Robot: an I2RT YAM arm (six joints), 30 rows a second.
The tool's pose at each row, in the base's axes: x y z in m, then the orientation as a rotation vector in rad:
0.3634, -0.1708, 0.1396, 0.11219, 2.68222, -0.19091
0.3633, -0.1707, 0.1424, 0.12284, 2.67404, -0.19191
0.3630, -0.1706, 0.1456, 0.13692, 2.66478, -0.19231
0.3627, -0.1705, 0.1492, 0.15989, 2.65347, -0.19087
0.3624, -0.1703, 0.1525, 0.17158, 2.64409, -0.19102
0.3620, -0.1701, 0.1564, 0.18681, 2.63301, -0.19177
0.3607, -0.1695, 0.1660, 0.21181, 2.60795, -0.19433
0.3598, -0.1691, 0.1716, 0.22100, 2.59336, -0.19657
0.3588, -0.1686, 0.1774, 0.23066, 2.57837, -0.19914
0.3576, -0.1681, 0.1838, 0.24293, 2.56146, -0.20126
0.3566, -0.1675, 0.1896, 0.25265, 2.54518, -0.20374
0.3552, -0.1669, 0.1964, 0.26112, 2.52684, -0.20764
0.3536, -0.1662, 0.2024, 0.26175, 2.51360, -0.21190
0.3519, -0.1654, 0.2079, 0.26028, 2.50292, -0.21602
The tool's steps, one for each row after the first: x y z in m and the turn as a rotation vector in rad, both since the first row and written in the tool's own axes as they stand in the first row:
-0.0011, -0.0002, -0.0026, 0.00258, -0.00718, 0.00804
-0.0023, -0.0005, -0.0055, 0.00532, -0.01509, 0.01872
-0.0036, -0.0009, -0.0089, 0.00827, -0.02415, 0.03621
-0.0047, -0.0011, -0.0120, 0.01048, -0.03226, 0.04535
-0.0061, -0.0014, -0.0157, 0.01375, -0.04161, 0.05710
-0.0091, -0.0021, -0.0249, 0.02027, -0.06355, 0.07701
-0.0107, -0.0024, -0.0303, 0.02376, -0.07684, 0.08474
-0.0124, -0.0027, -0.0360, 0.02759, -0.09042, 0.09284
-0.0141, -0.0031, -0.0423, 0.03163, -0.10554, 0.10315
-0.0157, -0.0033, -0.0480, 0.03552, -0.12031, 0.11155
-0.0174, -0.0037, -0.0547, 0.04033, -0.13718, 0.11910
-0.0186, -0.0038, -0.0608, 0.04395, -0.15003, 0.12035
-0.0194, -0.0039, -0.0666, 0.04706, -0.16064, 0.11980

